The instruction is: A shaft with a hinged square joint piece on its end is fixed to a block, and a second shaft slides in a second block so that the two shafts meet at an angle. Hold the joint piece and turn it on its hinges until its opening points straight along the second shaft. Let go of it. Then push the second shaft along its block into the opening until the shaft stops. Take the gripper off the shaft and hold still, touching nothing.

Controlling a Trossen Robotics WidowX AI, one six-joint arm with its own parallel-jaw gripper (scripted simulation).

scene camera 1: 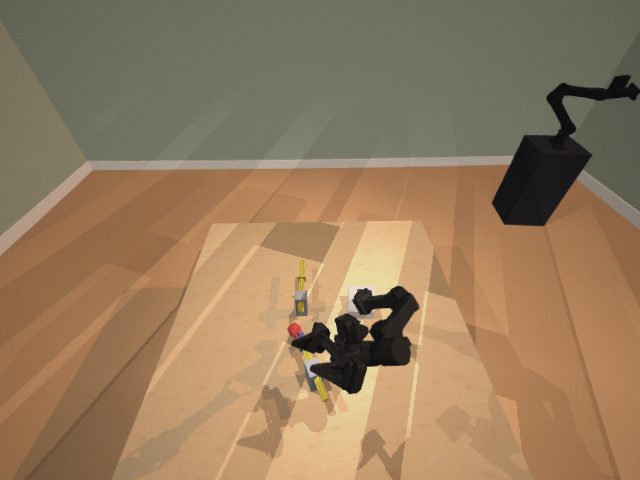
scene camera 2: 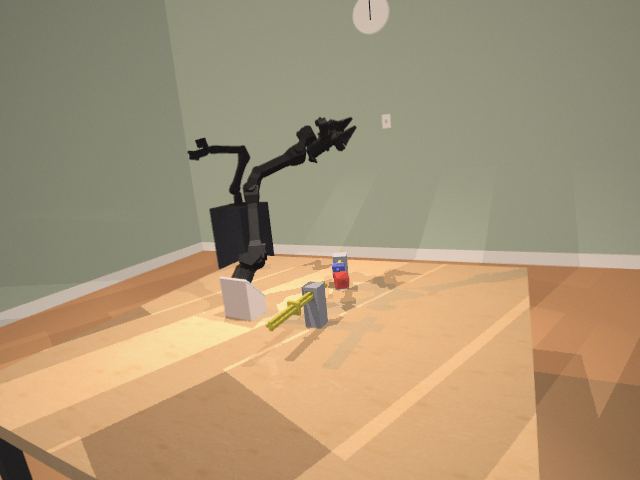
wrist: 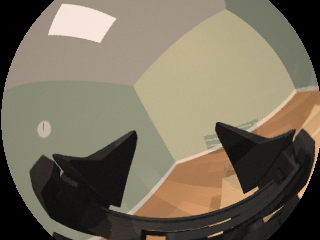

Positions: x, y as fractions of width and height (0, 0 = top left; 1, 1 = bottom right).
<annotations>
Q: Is the gripper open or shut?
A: Open.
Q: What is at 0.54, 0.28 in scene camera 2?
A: The gripper.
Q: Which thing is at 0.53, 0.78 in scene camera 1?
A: The gripper.
</annotations>
